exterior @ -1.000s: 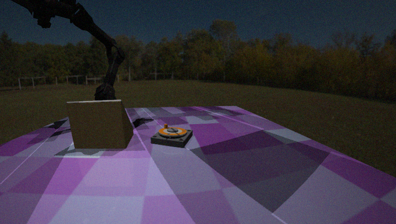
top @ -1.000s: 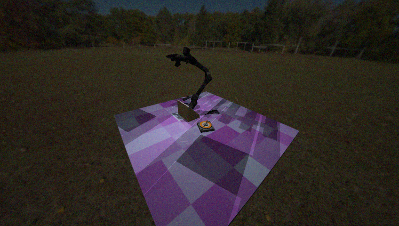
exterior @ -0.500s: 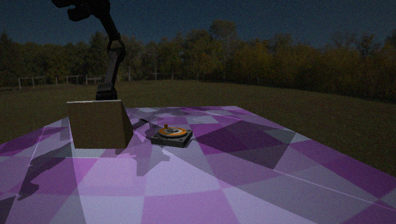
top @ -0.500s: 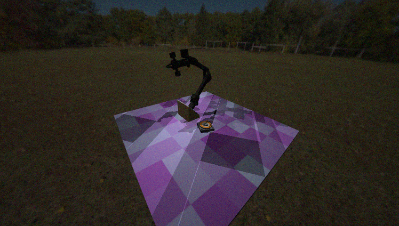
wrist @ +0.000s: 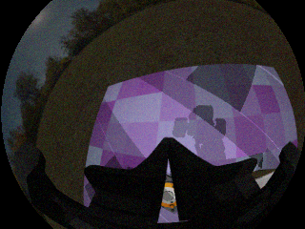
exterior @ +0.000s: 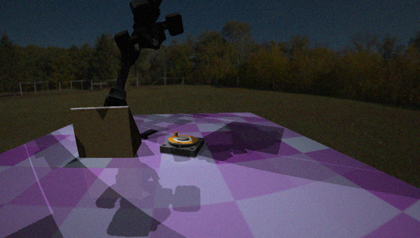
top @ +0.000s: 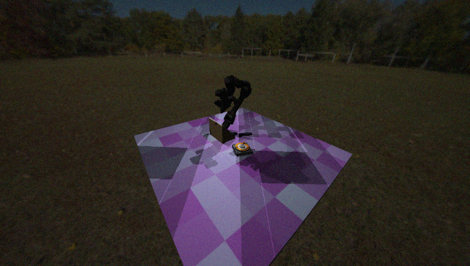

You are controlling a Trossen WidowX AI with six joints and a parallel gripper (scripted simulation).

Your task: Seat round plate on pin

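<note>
Now: the base 60 mm ahead of my gripper tip, 150 mm to the left of it and 290 mm below it.
</note>
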